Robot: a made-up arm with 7 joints. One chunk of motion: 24 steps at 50 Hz.
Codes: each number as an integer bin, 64 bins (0 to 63) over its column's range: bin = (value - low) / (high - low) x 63, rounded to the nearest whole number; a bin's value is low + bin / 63 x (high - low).
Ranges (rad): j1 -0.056..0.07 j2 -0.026..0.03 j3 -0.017..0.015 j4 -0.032..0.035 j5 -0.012..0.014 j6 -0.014..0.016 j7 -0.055..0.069
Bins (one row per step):
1: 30 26 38 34 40 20 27
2: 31 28 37 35 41 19 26
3: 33 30 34 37 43 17 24
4: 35 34 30 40 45 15 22
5: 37 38 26 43 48 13 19
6: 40 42 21 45 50 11 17
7: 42 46 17 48 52 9 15
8: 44 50 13 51 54 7 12
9: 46 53 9 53 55 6 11
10: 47 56 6 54 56 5 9
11: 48 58 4 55 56 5 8
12: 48 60 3 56 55 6 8
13: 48 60 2 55 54 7 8
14: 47 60 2 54 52 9 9
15: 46 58 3 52 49 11 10
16: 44 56 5 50 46 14 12
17: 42 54 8 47 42 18 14
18: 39 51 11 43 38 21 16
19: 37 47 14 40 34 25 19
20: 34 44 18 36 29 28 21
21: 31 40 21 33 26 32 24
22: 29 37 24 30 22 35 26
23: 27 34 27 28 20 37 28
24: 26 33 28 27 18 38 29
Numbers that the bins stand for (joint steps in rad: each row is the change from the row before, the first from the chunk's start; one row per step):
1: 0.00400 -0.00289 0.00230 0.00416 0.00451 -0.00448 -0.00186
2: 0.00600 -0.00111 0.00179 0.00522 0.00492 -0.00495 -0.00383
3: 0.01000 0.00067 0.00027 0.00735 0.00575 -0.00590 -0.00776
4: 0.01400 0.00422 -0.00176 0.01054 0.00657 -0.00686 -0.01170
5: 0.01800 0.00778 -0.00379 0.01373 0.00781 -0.00781 -0.01760
6: 0.02400 0.01133 -0.00633 0.01586 0.00863 -0.00876 -0.02154
7: 0.02800 0.01489 -0.00837 0.01905 0.00946 -0.00971 -0.02548
8: 0.03200 0.01844 -0.01040 0.02224 0.01029 -0.01067 -0.03138
9: 0.03600 0.02111 -0.01243 0.02437 0.01070 -0.01114 -0.03335
10: 0.03800 0.02378 -0.01395 0.02543 0.01111 -0.01162 -0.03729
11: 0.04000 0.02556 -0.01497 0.02649 0.01111 -0.01162 -0.03925
12: 0.04000 0.02733 -0.01548 0.02756 0.01070 -0.01114 -0.03925
13: 0.04000 0.02733 -0.01598 0.02649 0.01029 -0.01067 -0.03925
14: 0.03800 0.02733 -0.01598 0.02543 0.00946 -0.00971 -0.03729
15: 0.03600 0.02556 -0.01548 0.02330 0.00822 -0.00876 -0.03532
16: 0.03200 0.02378 -0.01446 0.02117 0.00698 -0.00733 -0.03138
17: 0.02800 0.02200 -0.01294 0.01798 0.00533 -0.00543 -0.02744
18: 0.02200 0.01933 -0.01141 0.01373 0.00368 -0.00400 -0.02351
19: 0.01800 0.01578 -0.00989 0.01054 0.00203 -0.00210 -0.01760
20: 0.01200 0.01311 -0.00786 0.00629 -0.00003 -0.00067 -0.01367
21: 0.00600 0.00956 -0.00633 0.00310 -0.00127 0.00124 -0.00776
22: 0.00200 0.00689 -0.00481 -0.00010 -0.00292 0.00267 -0.00383
23: -0.00200 0.00422 -0.00329 -0.00222 -0.00375 0.00362 0.00011
24: -0.00400 0.00333 -0.00278 -0.00329 -0.00457 0.00410 0.00208

